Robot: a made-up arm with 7 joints.
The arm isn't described. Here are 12 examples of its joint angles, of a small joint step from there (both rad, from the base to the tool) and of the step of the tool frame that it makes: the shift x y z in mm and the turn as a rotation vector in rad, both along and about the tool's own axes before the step.
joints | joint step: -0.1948 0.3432 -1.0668 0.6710 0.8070 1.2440 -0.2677 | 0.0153 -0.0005 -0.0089 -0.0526 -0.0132 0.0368 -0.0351
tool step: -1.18 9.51 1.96 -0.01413 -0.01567 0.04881
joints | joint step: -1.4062 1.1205 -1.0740 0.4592 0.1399 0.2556 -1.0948 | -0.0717 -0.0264 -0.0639 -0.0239 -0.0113 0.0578 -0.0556
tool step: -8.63 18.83 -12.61 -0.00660 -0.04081 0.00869
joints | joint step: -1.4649 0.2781 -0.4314 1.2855 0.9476 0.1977 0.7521 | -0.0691 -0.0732 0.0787 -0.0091 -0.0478 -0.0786 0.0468
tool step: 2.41 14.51 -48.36 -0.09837 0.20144 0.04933
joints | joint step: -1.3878 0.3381 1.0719 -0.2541 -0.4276 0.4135 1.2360 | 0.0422 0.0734 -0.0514 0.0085 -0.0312 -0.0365 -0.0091
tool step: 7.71 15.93 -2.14 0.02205 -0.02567 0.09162
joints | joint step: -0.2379 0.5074 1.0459 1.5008 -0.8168 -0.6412 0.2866 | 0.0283 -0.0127 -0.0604 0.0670 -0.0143 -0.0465 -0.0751
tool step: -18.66 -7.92 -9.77 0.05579 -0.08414 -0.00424
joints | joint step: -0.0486 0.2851 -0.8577 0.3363 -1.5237 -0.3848 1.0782 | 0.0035 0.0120 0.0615 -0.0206 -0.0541 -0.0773 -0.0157
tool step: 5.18 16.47 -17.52 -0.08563 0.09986 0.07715
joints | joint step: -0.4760 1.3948 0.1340 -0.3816 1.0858 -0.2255 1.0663 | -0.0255 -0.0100 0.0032 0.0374 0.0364 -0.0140 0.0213
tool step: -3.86 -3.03 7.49 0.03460 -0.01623 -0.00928
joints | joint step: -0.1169 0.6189 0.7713 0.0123 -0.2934 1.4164 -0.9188 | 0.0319 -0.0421 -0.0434 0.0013 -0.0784 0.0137 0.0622
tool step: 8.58 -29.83 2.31 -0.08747 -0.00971 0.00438
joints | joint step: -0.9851 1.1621 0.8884 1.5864 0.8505 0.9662 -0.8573 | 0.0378 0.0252 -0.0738 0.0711 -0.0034 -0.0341 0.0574
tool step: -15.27 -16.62 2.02 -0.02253 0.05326 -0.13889
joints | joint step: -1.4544 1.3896 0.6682 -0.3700 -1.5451 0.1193 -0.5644 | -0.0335 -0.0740 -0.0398 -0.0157 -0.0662 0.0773 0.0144
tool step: -7.20 -10.62 13.99 -0.07300 0.10267 0.07823
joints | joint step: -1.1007 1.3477 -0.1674 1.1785 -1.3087 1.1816 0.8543 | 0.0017 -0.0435 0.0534 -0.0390 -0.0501 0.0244 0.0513
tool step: 10.70 9.29 20.97 -0.01515 -0.07516 0.02241
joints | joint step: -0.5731 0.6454 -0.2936 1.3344 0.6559 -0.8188 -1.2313 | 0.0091 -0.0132 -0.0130 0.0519 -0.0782 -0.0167 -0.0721
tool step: 9.95 -4.64 2.86 0.01524 0.00381 0.09741
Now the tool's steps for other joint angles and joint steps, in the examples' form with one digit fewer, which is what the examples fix.
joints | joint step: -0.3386 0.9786 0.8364 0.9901 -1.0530 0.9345 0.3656 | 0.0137 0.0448 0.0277 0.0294 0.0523 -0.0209 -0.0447
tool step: -12.4 12.3 -12.5 0.0440 0.0292 0.0263
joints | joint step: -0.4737 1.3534 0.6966 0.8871 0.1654 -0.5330 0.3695 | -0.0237 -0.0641 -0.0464 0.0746 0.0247 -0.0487 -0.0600
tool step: -1.3 10.8 38.5 -0.0797 -0.1023 0.0619
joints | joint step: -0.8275 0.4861 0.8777 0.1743 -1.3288 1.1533 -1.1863 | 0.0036 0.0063 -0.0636 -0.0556 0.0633 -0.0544 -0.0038
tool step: 4.4 -8.3 -9.0 -0.0311 -0.0263 -0.0987
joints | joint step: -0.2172 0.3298 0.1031 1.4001 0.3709 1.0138 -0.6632 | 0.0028 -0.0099 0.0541 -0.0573 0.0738 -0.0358 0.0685
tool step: -0.4 13.7 -5.2 0.1032 0.0651 -0.0398
